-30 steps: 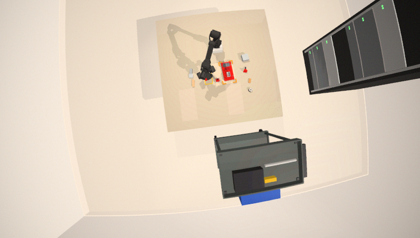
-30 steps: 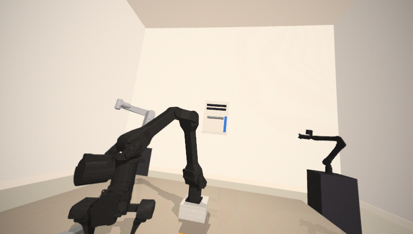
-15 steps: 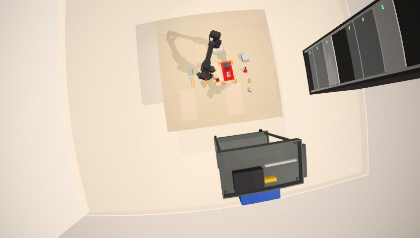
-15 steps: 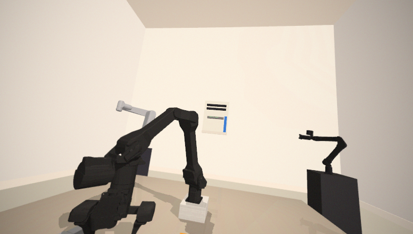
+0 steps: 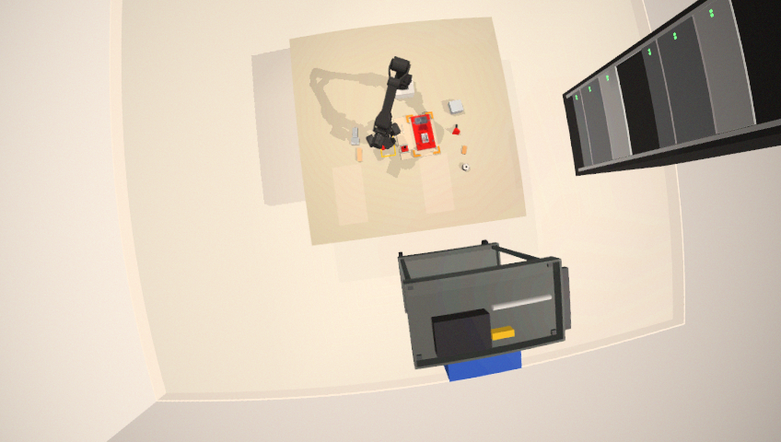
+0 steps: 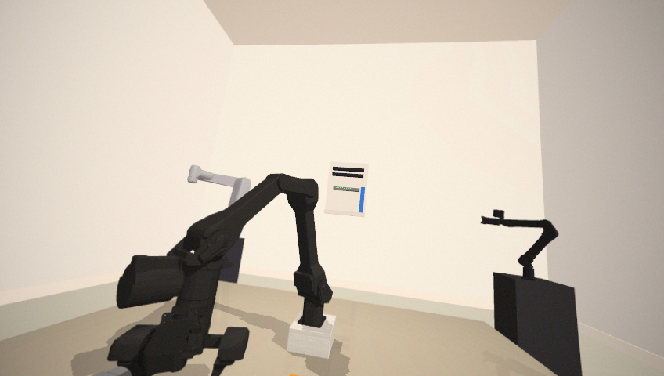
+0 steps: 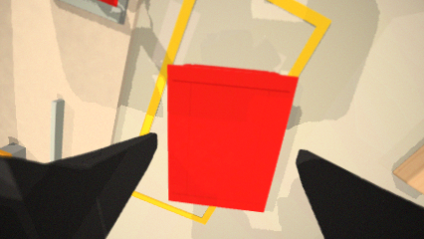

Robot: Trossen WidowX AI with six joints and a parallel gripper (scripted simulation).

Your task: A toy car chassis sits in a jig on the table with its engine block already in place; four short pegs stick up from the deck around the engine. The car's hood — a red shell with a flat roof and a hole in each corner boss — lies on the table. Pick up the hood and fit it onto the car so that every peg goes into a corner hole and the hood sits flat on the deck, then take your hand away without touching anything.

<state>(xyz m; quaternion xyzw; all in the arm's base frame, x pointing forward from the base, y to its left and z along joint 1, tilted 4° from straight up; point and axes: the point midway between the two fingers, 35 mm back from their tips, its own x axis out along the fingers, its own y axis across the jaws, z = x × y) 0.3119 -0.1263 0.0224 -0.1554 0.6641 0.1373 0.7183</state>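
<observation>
My gripper tip is now 1 cm above the red hood. Also, from my gripper tip: jig (2 cm behind, 21 cm to the left, 1 cm below).
</observation>
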